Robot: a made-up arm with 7 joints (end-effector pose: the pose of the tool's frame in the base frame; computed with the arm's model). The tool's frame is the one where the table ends.
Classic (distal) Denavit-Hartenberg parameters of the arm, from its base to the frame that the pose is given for. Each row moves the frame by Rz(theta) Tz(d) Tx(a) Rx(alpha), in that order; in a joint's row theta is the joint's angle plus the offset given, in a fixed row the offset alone. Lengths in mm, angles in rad.
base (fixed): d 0; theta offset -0.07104; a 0; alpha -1.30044
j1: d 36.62; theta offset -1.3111; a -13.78; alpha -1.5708
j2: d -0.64; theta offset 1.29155; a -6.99; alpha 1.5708
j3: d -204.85; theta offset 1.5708; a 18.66; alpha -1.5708
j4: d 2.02; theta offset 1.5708; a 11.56; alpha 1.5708
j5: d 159.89; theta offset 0; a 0.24; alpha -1.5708
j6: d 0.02; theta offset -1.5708; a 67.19; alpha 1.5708
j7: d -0.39; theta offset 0; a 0; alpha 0
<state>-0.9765 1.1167 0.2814 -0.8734 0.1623 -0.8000 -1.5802</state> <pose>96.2 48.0 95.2 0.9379 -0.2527 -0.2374 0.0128</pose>
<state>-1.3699 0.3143 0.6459 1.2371 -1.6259 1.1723 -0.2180</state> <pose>400.7 46.7 -75.7 -0.7650 0.1860 -0.4174 0.4538</pose>
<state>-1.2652 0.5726 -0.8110 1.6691 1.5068 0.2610 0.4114</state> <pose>366.9 217.2 -160.1 0.9789 0.1031 -0.0209 0.1753</pose>
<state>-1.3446 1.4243 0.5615 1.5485 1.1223 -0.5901 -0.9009</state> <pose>217.1 402.8 59.1 0.5067 0.2844 -0.0420 0.8128</pose>
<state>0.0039 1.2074 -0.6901 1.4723 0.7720 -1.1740 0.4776</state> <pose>-25.8 376.3 -205.0 0.5726 0.3915 -0.4180 0.5866</pose>
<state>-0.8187 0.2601 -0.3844 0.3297 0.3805 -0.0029 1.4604</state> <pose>339.5 -30.3 -150.1 0.1882 -0.3543 0.4451 0.8006</pose>
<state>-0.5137 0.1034 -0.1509 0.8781 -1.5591 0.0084 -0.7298</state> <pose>248.8 28.9 -341.2 -0.6528 0.0650 -0.1333 0.7429</pose>
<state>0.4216 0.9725 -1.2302 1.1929 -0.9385 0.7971 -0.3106</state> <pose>-221.7 334.9 -198.0 0.1307 0.9788 0.1396 0.0739</pose>
